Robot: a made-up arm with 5 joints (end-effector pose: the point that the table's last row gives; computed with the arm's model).
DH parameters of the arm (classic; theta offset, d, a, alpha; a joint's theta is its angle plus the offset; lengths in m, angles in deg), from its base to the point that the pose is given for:
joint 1: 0 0.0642 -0.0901 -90
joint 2: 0 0.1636 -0.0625 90
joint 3: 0 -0.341 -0.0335 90
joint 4: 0 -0.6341 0.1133 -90
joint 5: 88.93 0 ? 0
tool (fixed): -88.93 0.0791 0 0
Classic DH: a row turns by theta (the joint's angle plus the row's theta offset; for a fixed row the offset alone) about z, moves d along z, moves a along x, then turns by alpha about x.
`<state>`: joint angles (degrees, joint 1 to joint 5).
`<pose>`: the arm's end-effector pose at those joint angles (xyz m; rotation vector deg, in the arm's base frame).
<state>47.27 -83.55 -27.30 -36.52 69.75</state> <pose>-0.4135 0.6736 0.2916 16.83 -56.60 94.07</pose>
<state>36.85 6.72 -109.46 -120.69 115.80</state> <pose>0.3075 0.1527 -0.3719 119.21 -4.95 19.93</pose>
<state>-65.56 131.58 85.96 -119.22 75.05</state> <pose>0.2719 0.0019 0.8567 -82.00 -18.45 -89.58</pose>
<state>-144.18 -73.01 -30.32 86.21 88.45</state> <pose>0.2193 -0.7949 0.1192 -147.74 78.98 -54.86</pose>
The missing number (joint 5, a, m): 0.1226
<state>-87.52 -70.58 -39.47 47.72 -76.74</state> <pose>0.6379 -0.1265 0.4098 1.44 125.72 81.16</pose>
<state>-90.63 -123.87 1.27 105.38 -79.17</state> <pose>0.8127 -0.1706 -0.0665 16.38 160.12 -73.65</pose>
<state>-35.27 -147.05 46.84 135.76 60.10</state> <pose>0.8661 0.0875 0.0473 55.55 44.04 -28.68</pose>
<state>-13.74 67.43 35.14 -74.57 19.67</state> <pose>-0.4108 0.9375 0.3233 36.77 132.50 48.34</pose>
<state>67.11 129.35 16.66 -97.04 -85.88</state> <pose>-0.8744 -0.0606 0.6133 129.12 -37.13 -29.64</pose>
